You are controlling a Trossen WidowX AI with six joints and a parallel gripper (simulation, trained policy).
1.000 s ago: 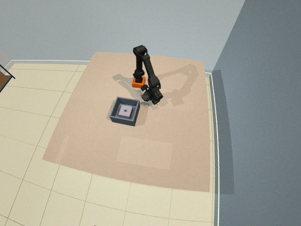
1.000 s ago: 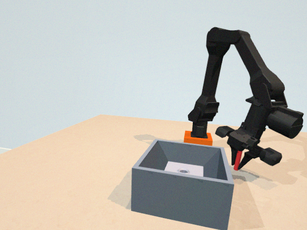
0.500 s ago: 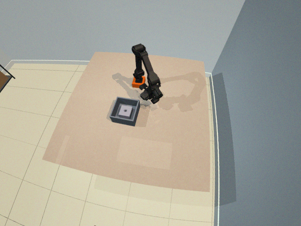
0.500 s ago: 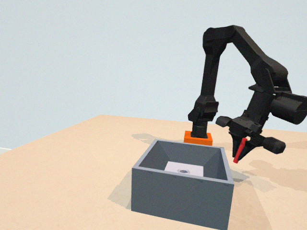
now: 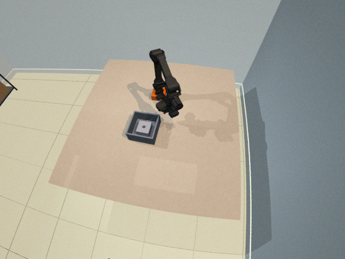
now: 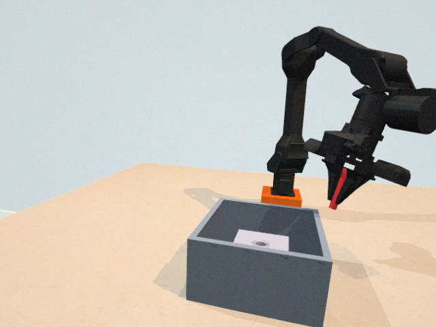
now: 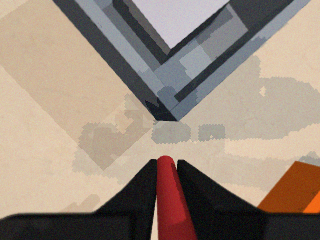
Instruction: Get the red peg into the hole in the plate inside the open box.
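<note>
My gripper tip is 10 cm short of the plate, 13 cm to the left of it and 7 cm above it. From my gripper tip the other things lie so: grey box (10 cm ahead, 13 cm to the right, 8 cm below); red peg (1 cm to the left, 3 cm above).
</note>
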